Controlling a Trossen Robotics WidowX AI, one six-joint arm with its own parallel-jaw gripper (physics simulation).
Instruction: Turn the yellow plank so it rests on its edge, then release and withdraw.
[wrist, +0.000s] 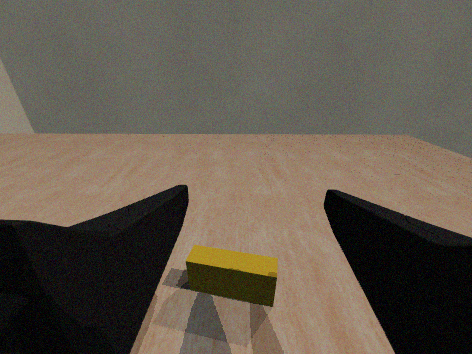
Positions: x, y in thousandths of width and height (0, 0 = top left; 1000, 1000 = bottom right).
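The view takes in the gripper (543, 552) together with a yellow plank (524, 784).
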